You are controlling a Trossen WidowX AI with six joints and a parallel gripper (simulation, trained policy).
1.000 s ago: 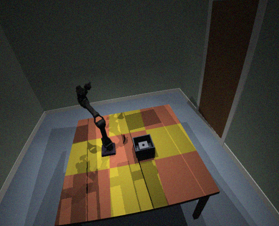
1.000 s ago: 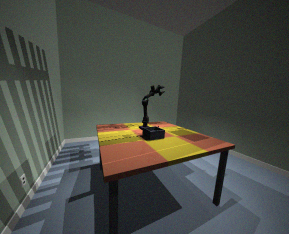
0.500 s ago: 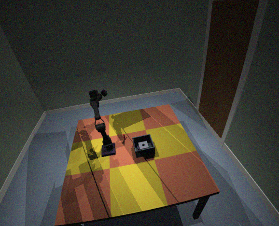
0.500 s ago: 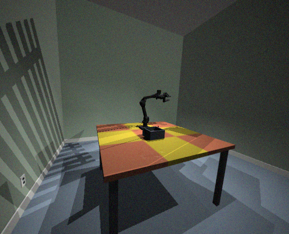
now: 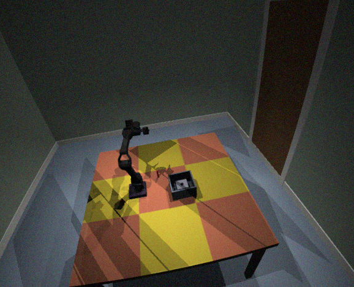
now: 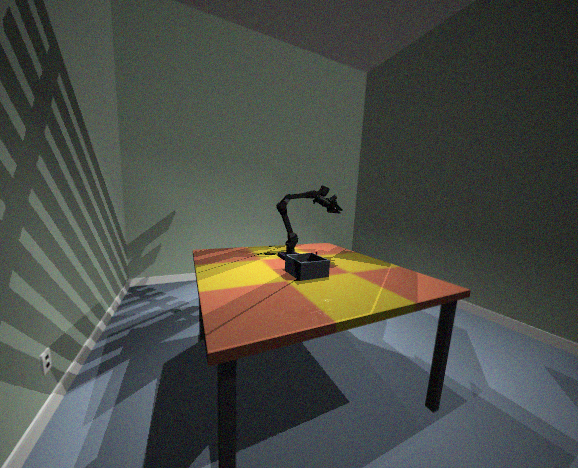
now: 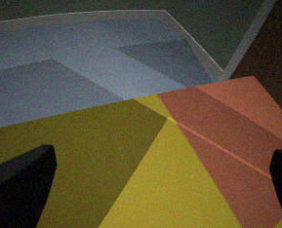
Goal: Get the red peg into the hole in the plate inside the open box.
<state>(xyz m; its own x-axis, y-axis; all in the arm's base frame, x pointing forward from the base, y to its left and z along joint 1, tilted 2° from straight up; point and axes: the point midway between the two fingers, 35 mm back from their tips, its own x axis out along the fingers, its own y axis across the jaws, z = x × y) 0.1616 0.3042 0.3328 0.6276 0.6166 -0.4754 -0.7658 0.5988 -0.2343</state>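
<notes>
Right now my gripper tip is 320 mm above the red peg, 230 mm to the left of it and 10 mm short of it. From my gripper tip the other things lie so: plate: 430 mm to the right, 310 mm below, 160 mm ahead; then grey box: 430 mm to the right, 330 mm below, 160 mm ahead.
</notes>
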